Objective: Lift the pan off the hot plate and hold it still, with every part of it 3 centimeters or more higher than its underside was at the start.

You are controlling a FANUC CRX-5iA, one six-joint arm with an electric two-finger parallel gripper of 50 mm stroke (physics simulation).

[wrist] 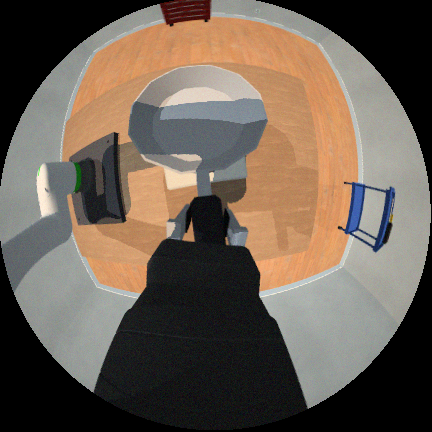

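Note:
The grey pan [200,135] is in the upper middle of the wrist view, its open side up and its handle pointing toward the gripper. The gripper [207,220] is shut on the black grip of the pan's handle, with one finger on each side. The hot plate [181,181], a light low box, shows partly below the pan's near rim; the pan hides the rest. The pan appears raised above the hot plate, with the box looking small beneath it. The exact height of the gap cannot be read from this view.
A dark robot base [118,175] stands at the left, with the grey arm [62,200] beside it. A blue cart [355,207] stands at the right. A dark red slatted object [187,12] is at the top edge.

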